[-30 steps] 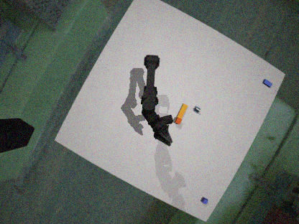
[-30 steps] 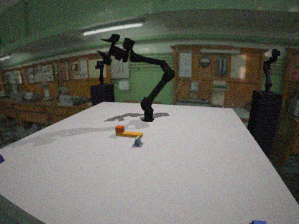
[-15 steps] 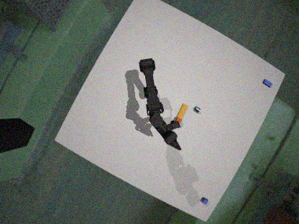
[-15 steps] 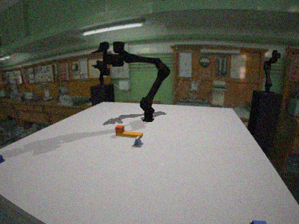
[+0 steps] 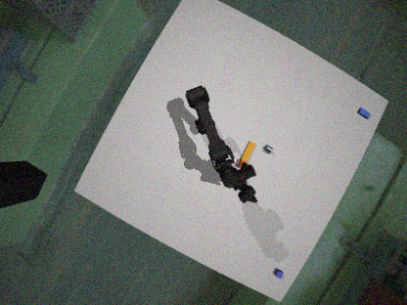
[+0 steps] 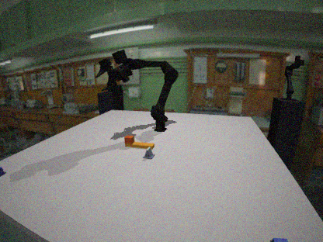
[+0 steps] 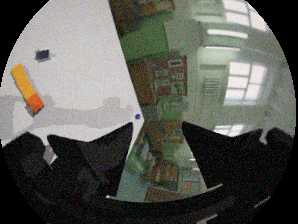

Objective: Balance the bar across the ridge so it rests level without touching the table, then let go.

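My gripper tip is 300 mm above the bar, 130 mm to the right of it and 70 mm past it.
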